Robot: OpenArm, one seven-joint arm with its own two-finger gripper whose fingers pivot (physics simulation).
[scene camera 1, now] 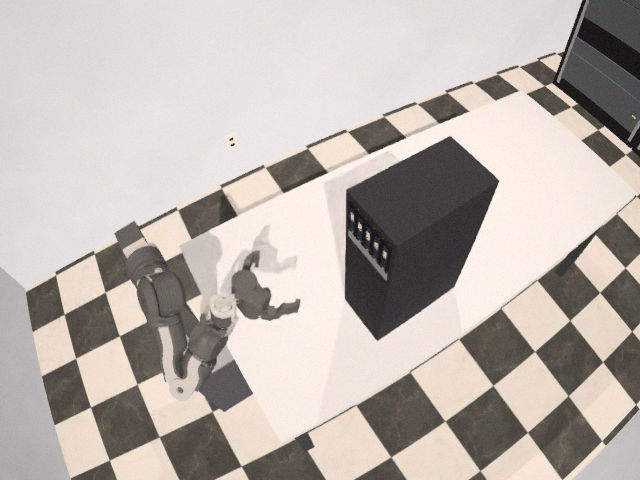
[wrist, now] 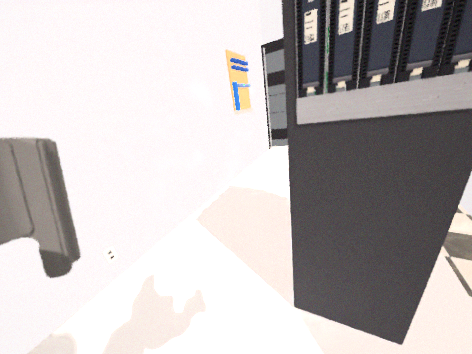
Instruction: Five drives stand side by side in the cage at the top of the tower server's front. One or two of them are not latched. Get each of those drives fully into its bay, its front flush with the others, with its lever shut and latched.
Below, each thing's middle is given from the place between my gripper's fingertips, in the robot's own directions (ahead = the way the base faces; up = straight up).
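So you can picture the black tower server [scene camera 1: 429, 207]: my gripper is 36 cm short of it, 8 cm to the left of it and 11 cm above it. Going by their middles, that server is the nearest to my gripper of the things named here. And the pedestal [scene camera 1: 226, 387], well, that's a long way behind my hand, far to the left of it and far below it.
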